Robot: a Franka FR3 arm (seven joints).
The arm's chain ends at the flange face. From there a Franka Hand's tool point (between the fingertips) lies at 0.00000 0.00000 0.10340 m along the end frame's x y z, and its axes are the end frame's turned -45 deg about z.
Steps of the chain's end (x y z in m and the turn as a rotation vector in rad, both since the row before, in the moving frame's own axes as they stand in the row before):
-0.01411, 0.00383, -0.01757, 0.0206, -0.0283, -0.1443
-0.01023, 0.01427, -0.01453, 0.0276, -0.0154, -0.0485
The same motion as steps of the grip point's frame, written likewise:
-0.01350, -0.01079, -0.01763, 0.0346, -0.0054, -0.1443
-0.01651, -0.00031, -0.01458, 0.0304, 0.0086, -0.0485

